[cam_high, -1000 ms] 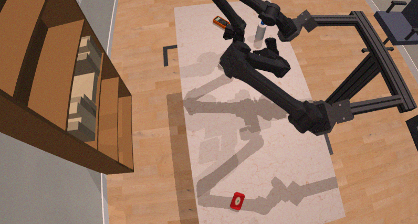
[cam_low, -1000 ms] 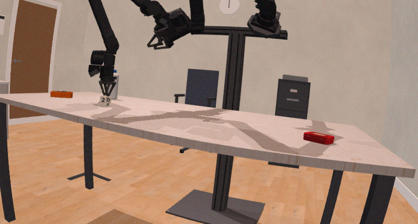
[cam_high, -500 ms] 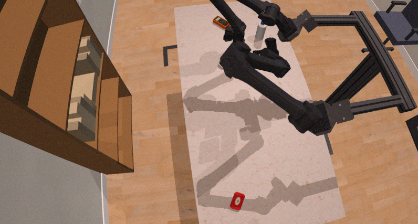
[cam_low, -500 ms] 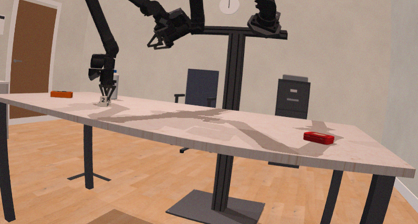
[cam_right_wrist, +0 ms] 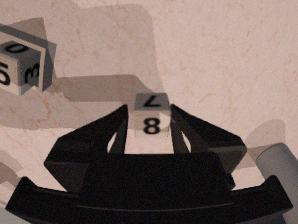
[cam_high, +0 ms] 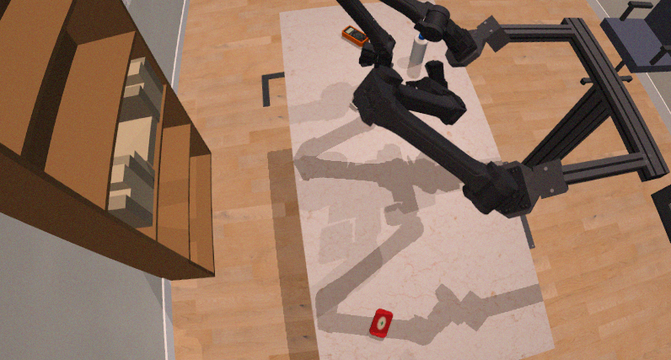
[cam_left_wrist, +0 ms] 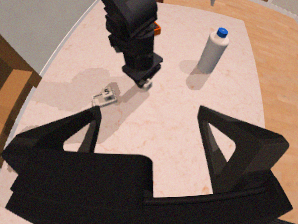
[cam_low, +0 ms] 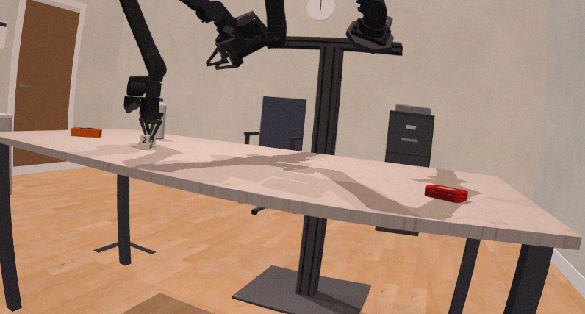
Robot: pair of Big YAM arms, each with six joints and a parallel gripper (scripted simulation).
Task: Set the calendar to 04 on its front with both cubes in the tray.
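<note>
The white cube is 100 mm ahead of my right hand and 70 mm to the left of it. The rest, counted from my right hand: red tin (160 mm ahead, 990 mm to the left, 10 mm below); white calendar tray (110 mm ahead, 90 mm to the left, 20 mm below); white bottle (200 mm behind, 150 mm to the right, 60 mm above).
</note>
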